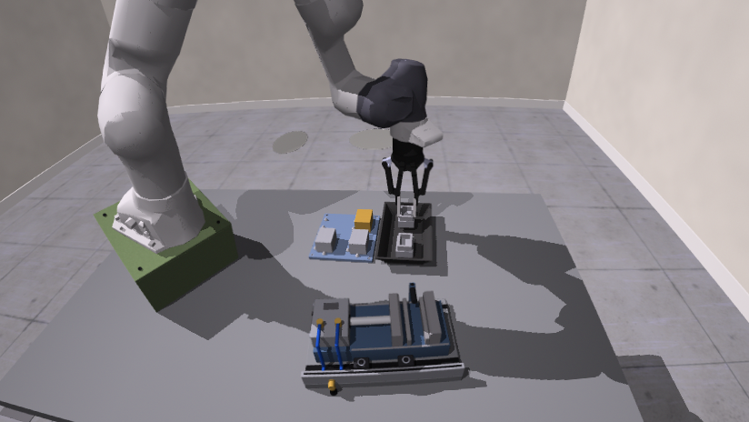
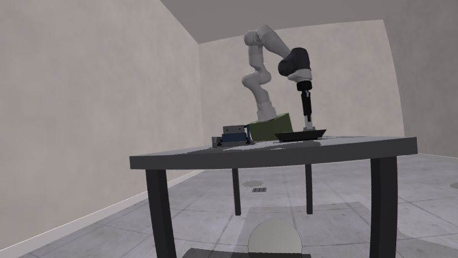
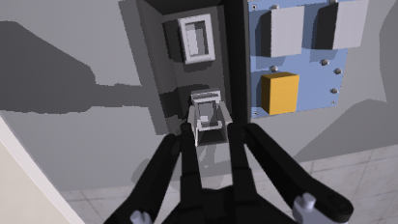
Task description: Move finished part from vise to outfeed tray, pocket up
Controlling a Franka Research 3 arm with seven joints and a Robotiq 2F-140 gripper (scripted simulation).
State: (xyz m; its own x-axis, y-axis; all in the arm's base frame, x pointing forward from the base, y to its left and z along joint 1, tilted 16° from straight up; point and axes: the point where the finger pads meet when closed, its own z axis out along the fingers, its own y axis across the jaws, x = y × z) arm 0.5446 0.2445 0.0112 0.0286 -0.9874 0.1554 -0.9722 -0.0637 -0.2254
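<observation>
My hand is 12 cm past the orange block, 6 cm above it and 1 cm to the left of it. Round my hand: blue fixture plate: 17 cm behind, 8 cm below, 6 cm to the right; vise: 38 cm to the right, 4 cm below, 2 cm behind.
</observation>
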